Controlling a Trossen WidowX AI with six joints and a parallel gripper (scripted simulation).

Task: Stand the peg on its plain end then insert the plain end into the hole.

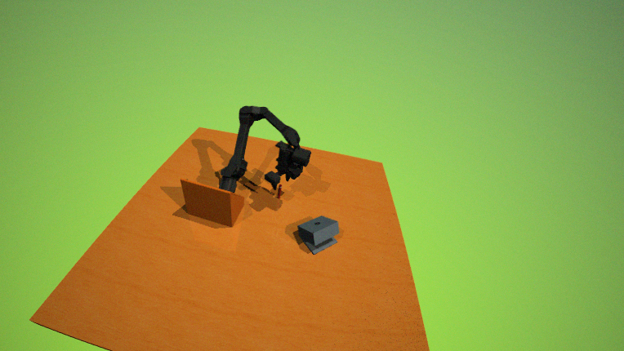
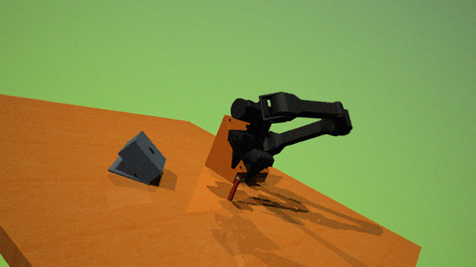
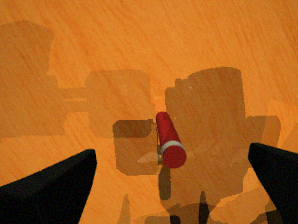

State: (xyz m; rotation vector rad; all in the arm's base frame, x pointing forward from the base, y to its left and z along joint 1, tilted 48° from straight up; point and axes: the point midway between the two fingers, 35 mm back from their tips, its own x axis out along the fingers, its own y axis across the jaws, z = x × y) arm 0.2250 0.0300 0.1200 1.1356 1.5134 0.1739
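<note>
Now: gripper tip 30 mm above the red peg. The rest, counted from my gripper tip: grey sloped panel (180 mm ahead, 200 mm to the right, 30 mm below).
</note>
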